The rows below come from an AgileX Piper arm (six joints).
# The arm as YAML. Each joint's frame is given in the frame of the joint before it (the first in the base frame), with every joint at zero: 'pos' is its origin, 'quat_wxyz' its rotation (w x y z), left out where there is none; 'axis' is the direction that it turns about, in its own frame. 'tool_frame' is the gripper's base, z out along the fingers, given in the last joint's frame.
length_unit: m
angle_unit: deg
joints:
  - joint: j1
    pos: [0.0, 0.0, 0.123]
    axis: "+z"
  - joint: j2
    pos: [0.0, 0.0, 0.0]
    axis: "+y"
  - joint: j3
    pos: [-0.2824, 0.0, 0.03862]
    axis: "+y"
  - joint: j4
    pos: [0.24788, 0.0, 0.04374]
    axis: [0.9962, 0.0, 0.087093]
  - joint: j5
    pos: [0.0, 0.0, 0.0]
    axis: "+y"
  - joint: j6
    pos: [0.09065, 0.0, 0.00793]
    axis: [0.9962, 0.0, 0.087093]
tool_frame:
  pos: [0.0, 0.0, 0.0]
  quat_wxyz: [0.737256, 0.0, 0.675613, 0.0]
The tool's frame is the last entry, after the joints.
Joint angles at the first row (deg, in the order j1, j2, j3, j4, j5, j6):
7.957, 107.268, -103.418, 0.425, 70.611, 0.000
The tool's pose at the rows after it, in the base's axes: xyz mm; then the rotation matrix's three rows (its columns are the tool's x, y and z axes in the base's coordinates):
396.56, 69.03, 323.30; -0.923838, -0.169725, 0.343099; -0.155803, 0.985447, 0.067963; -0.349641, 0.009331, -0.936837
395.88, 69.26, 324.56; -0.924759, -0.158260, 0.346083; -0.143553, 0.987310, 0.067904; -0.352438, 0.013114, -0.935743
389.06, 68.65, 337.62; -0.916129, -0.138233, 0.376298; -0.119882, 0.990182, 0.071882; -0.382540, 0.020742, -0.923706
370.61, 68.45, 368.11; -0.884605, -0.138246, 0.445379; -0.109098, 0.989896, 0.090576; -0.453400, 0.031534, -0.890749
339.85, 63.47, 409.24; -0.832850, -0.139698, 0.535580; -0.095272, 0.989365, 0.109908; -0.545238, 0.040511, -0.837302
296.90, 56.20, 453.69; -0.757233, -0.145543, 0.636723; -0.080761, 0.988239, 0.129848; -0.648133, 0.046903, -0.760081
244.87, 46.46, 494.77; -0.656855, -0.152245, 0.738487; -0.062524, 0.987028, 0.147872; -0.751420, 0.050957, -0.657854
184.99, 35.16, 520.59; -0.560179, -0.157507, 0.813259; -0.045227, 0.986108, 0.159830; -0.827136, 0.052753, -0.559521
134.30, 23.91, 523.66; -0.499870, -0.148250, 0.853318; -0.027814, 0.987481, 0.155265; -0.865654, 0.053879, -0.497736
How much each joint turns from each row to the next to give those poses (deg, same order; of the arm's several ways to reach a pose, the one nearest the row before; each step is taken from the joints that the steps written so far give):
1.803, -0.053, 0.000, 0.110, 0.122, -0.001
0.061, -0.180, 0.001, -0.057, 0.000, 0.777
0.108, -1.878, 0.000, -0.118, 0.000, 1.391
0.408, -4.524, -0.002, 0.197, 0.023, 0.596
0.070, -6.574, 0.000, 0.130, 0.463, 0.269
0.115, -7.946, 0.003, 0.000, 0.557, 0.129
0.001, -8.574, -0.003, -0.054, 0.240, -0.003
0.000, -9.661, 2.336, -0.114, 0.210, 0.000
-0.727, -9.168, 5.221, -0.048, -0.226, 0.001

